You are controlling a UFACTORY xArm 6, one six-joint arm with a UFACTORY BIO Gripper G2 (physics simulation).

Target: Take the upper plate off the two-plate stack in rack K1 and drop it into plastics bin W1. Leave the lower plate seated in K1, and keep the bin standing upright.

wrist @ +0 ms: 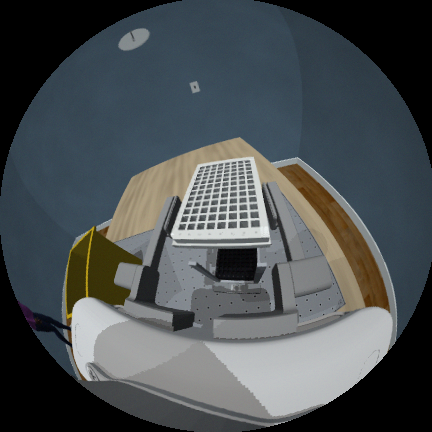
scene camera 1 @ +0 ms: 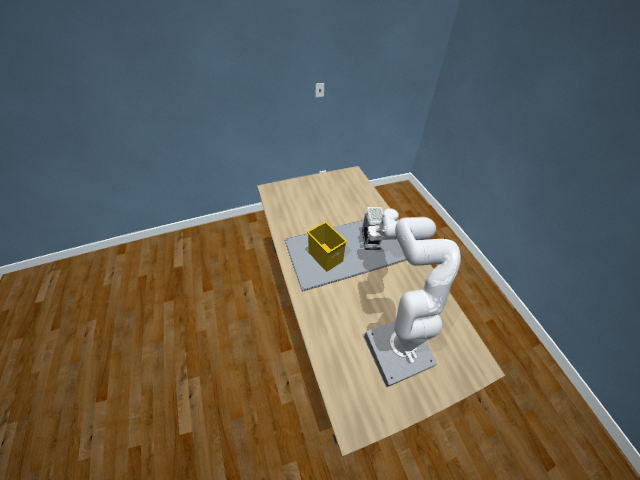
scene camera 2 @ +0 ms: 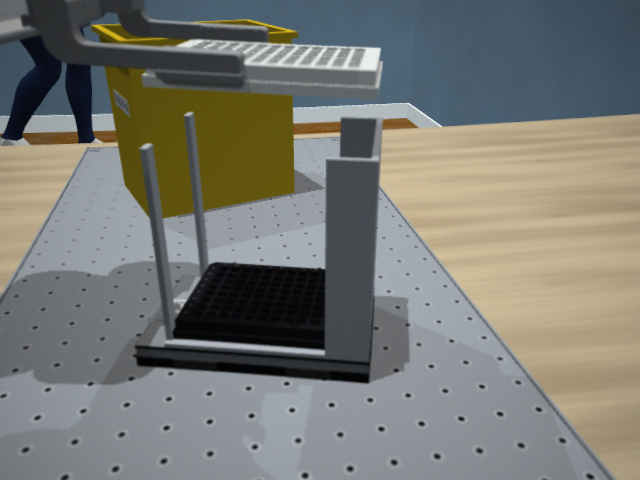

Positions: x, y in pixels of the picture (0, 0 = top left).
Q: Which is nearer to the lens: the black plate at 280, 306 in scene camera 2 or the plastics bin W1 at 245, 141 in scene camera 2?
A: The black plate.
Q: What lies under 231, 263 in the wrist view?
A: A black plate.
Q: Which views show the plastics bin W1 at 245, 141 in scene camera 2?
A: The wrist view, scene camera 1 and scene camera 2: all of them.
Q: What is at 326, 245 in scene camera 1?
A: A plastics bin W1.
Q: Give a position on a white plate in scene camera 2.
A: At 281, 69
